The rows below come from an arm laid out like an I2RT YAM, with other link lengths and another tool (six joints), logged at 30 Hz.
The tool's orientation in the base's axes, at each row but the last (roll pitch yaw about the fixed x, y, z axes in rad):
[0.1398, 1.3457, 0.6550]
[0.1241, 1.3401, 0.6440]
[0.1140, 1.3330, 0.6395]
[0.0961, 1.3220, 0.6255]
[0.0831, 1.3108, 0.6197]
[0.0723, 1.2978, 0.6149]
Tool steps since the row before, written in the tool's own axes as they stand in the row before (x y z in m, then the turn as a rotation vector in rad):
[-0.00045, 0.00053, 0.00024, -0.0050, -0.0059, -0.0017]
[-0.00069, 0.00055, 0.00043, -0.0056, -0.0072, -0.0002]
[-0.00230, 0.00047, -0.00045, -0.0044, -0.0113, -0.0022]
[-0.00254, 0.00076, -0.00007, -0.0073, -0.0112, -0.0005]
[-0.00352, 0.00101, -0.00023, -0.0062, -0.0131, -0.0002]
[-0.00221, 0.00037, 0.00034, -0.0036, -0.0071, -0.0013]
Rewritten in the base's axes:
[-0.00014, 0.00051, 0.00051, 0.0006, -0.0066, 0.0043]
[-0.00004, 0.00059, 0.00078, 0.0024, -0.0071, 0.0052]
[-0.00105, -0.00014, 0.00214, 0.0030, -0.0114, 0.0035]
[-0.00095, 0.00025, 0.00246, 0.0038, -0.0109, 0.0067]
[-0.00145, 0.00023, 0.00336, 0.0053, -0.0123, 0.0057]
[-0.00040, 0.00014, 0.00223, 0.0018, -0.0073, 0.0030]

